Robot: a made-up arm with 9 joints. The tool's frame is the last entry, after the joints. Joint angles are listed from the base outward.
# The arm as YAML. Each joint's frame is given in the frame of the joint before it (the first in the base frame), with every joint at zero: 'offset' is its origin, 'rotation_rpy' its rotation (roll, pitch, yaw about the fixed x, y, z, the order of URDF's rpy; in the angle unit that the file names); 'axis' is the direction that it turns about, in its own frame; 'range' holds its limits. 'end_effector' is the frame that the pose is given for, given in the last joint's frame.
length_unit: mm
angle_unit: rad
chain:
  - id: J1
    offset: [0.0, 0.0, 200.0]
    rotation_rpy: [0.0, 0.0, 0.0]
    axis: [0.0, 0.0, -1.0]
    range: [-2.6, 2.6]
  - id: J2
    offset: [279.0, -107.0, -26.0]
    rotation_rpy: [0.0, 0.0, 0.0]
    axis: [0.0, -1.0, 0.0]
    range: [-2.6, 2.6]
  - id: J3
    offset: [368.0, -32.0, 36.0]
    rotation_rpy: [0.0, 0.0, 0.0]
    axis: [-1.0, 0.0, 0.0]
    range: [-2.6, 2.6]
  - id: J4
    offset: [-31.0, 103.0, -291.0]
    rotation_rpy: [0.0, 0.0, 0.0]
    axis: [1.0, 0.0, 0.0]
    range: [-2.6, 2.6]
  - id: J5
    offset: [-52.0, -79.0, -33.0]
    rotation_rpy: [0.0, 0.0, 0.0]
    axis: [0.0, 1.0, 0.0]
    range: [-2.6, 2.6]
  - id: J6
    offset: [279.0, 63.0, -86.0]
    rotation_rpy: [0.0, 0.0, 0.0]
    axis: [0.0, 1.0, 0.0]
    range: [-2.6, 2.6]
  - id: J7
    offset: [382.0, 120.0, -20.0]
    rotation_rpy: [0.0, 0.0, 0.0]
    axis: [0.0, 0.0, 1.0]
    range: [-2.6, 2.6]
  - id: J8
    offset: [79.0, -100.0, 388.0]
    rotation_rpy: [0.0, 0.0, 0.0]
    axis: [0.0, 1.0, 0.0]
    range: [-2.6, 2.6]
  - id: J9
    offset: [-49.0, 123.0, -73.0]
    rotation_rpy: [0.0, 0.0, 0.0]
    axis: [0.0, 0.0, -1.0]
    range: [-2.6, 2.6]
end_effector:
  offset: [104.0, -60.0, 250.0]
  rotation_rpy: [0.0, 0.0, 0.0]
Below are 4 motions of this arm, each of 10 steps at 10 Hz.
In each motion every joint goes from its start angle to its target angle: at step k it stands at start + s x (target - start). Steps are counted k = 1, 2, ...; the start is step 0. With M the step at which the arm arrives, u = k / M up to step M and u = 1 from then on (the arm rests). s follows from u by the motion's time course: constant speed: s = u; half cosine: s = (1 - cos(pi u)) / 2; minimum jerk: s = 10 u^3 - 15 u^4 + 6 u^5.
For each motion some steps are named. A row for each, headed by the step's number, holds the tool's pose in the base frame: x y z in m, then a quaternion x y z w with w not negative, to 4 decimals.
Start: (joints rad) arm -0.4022 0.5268 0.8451 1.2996 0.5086 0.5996 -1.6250 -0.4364 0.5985
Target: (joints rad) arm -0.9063 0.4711 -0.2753 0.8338 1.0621 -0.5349 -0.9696 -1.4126 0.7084
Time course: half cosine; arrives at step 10
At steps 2, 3, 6, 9, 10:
2: 1.2918 0.5845 0.3512 -0.2068 -0.0170 -0.5619 0.8008
3: 1.2048 0.6763 0.3569 -0.1449 -0.0482 -0.5111 0.8459
6: 0.7921 0.8960 0.3802 0.1640 -0.1298 -0.3500 0.9131
9: 0.4954 0.9271 0.3875 0.3931 -0.1300 -0.3077 0.8567
10: 0.4740 0.9264 0.3879 0.4093 -0.1281 -0.3075 0.8494

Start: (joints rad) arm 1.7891 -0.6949 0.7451 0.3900 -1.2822 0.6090 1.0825 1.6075 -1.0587
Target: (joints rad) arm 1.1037 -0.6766 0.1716 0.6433 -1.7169 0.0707 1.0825 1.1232 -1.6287
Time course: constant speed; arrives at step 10
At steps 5, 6, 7, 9, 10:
5: 0.2582 -0.7397 0.4348 0.2968 0.4441 0.2653 0.8027
6: 0.2535 -0.6757 0.4901 0.2428 0.4097 0.2920 0.8294
7: 0.2414 -0.6095 0.5345 0.1883 0.3754 0.3173 0.8503
9: 0.2025 -0.4753 0.5903 0.0793 0.3097 0.3616 0.8758
10: 0.1795 -0.4091 0.6026 0.0260 0.2794 0.3795 0.8816

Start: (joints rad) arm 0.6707 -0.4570 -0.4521 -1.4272 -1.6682 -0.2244 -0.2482 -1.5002 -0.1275
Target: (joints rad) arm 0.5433 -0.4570 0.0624 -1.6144 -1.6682 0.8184 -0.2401 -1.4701 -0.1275
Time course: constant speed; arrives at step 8
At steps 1, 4, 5, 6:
1: 0.4049 0.3322 0.1784 -0.2215 -0.8839 0.3200 0.2591
4: 0.5074 0.4360 0.0288 -0.2646 -0.7585 0.4314 0.4107
5: 0.5342 0.4581 -0.0451 -0.2860 -0.7063 0.4674 0.4481
6: 0.5558 0.4707 -0.1281 -0.3108 -0.6502 0.5018 0.4783

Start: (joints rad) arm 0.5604 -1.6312 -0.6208 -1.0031 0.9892 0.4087 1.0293 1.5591 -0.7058
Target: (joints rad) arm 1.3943 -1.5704 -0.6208 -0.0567 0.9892 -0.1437 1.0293 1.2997 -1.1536
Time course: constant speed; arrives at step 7
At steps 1, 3, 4, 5, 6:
1: -0.3319 0.6371 -0.5617 -0.6491 -0.3857 -0.2827 0.5916
3: 0.0945 0.6851 -0.6501 -0.7781 -0.2139 -0.3984 0.4361
4: 0.2953 0.6106 -0.6869 -0.8214 -0.1089 -0.4386 0.3478
5: 0.4618 0.4794 -0.7177 -0.8472 0.0054 -0.4661 0.2549
6: 0.5785 0.3056 -0.7417 -0.8533 0.1257 -0.4802 0.1594

